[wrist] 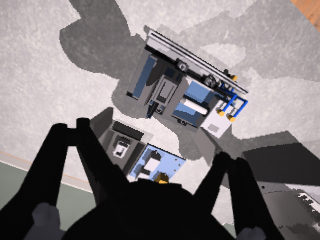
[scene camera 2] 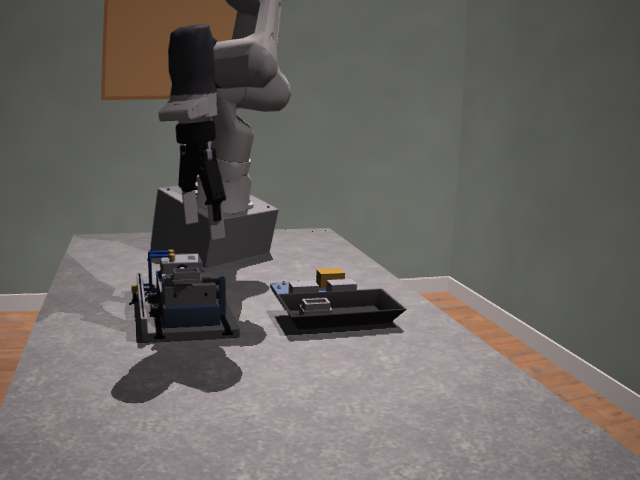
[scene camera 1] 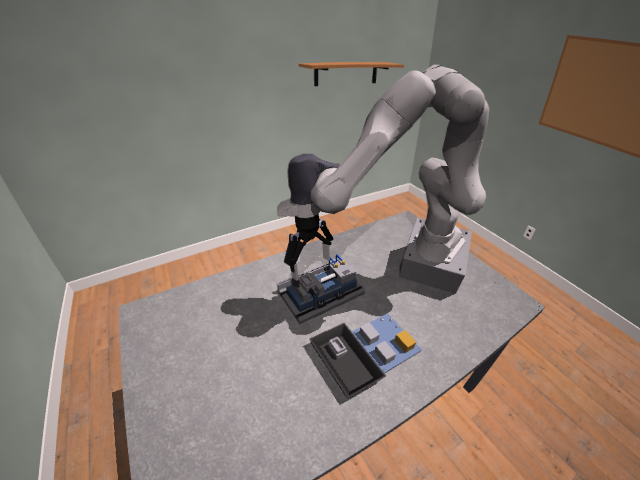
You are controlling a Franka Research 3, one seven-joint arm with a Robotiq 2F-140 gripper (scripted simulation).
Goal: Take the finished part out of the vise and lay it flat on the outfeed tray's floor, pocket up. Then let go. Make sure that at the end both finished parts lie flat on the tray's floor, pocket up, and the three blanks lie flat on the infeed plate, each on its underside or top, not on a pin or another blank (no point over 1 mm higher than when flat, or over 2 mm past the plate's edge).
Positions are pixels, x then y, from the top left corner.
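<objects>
You'd see my gripper in the wrist view, in scene camera 2 [204, 230] and in scene camera 1 as well. On my gripper, [wrist: 57, 198] and [scene camera 1: 295, 246] are the same spot.
</objects>
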